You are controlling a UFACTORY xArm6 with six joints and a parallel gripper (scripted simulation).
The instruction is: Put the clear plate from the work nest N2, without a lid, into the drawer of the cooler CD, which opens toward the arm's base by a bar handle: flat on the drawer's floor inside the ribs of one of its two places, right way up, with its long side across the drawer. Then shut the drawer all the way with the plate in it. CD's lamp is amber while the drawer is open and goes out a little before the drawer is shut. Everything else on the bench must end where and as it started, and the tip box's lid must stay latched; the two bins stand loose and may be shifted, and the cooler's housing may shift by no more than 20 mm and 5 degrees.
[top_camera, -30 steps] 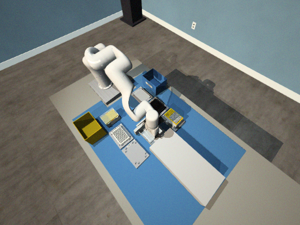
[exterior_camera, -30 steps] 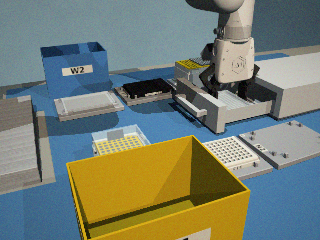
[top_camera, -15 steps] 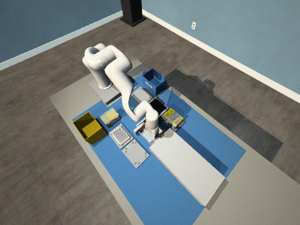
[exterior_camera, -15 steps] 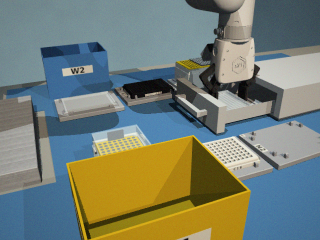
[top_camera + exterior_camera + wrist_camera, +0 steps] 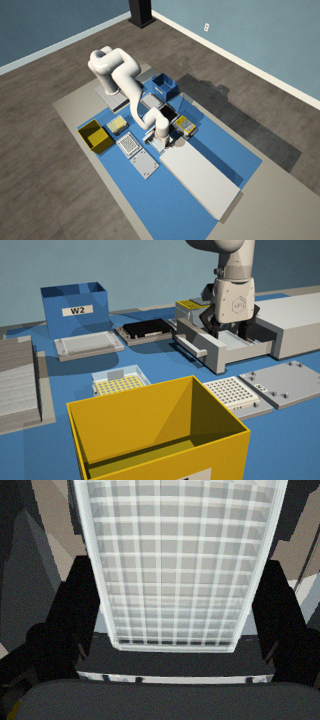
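Right now the clear plate is 1 cm below my hand. From my hand the other things lie so: cooler CD 16 cm ahead, 1 cm to the right; then drawer 4 cm ahead, 1 cm below; then yellow rack 3 cm ahead, 19 cm to the left, 2 cm above.
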